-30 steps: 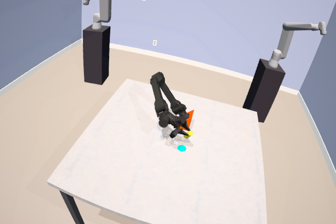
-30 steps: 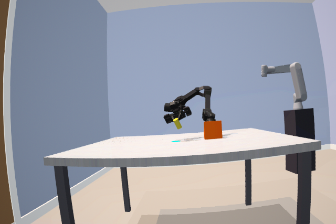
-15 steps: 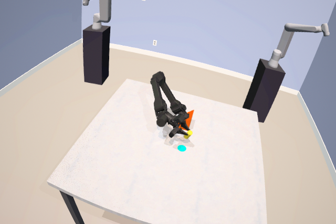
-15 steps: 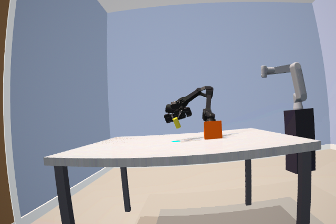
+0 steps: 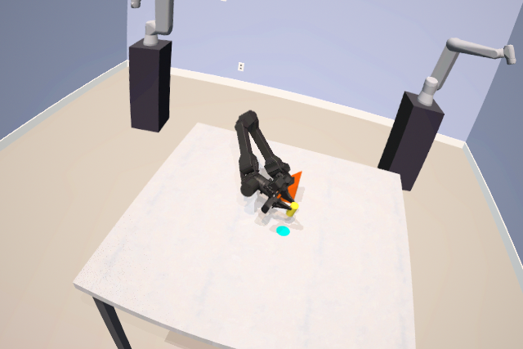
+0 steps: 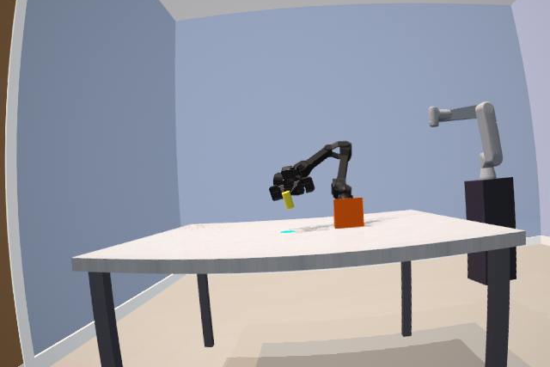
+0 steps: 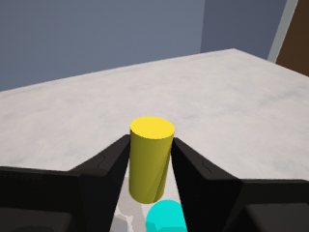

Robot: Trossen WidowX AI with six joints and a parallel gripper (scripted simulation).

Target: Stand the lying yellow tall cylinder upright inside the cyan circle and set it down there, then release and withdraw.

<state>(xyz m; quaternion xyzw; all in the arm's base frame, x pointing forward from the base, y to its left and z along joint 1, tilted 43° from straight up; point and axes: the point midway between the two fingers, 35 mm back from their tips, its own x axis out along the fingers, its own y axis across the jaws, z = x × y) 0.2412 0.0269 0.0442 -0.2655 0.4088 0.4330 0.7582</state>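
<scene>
Right now the cyan circle is 20 mm to the right of my gripper tip and 150 mm below it. Round my gripper tip: yellow tall cylinder 20 mm below.
</scene>
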